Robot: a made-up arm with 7 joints. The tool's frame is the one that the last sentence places.
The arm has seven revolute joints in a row. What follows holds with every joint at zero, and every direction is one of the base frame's. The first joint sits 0.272 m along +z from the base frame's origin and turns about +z. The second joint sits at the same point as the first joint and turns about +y. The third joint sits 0.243 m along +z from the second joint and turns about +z. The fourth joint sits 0.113 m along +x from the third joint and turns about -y. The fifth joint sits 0.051 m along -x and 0.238 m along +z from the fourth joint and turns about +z. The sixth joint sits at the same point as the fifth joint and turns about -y. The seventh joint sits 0.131 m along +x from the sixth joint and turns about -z. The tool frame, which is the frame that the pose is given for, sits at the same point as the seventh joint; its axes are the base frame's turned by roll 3.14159, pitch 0 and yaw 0 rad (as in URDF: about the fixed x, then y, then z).
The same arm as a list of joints. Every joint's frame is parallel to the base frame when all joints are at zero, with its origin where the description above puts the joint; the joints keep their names.
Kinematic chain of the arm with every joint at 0, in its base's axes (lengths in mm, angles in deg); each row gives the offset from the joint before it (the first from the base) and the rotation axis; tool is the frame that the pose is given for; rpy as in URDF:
joint 1: xyz 0.0 0.0 272.0 axis +z
joint 2: xyz 0.0 0.0 0.0 axis +y
joint 3: xyz 0.0 0.0 243.0 axis +z
joint 4: xyz 113.0 0.0 0.0 axis -y
joint 5: xyz -51.0 0.0 238.0 axis +z
joint 6: xyz 0.0 0.0 0.0 axis -y
joint 7: xyz 131.0 0.0 0.0 axis -z
tool: xyz 0.0 0.0 0.0 rpy 180.00 0.00 0.00

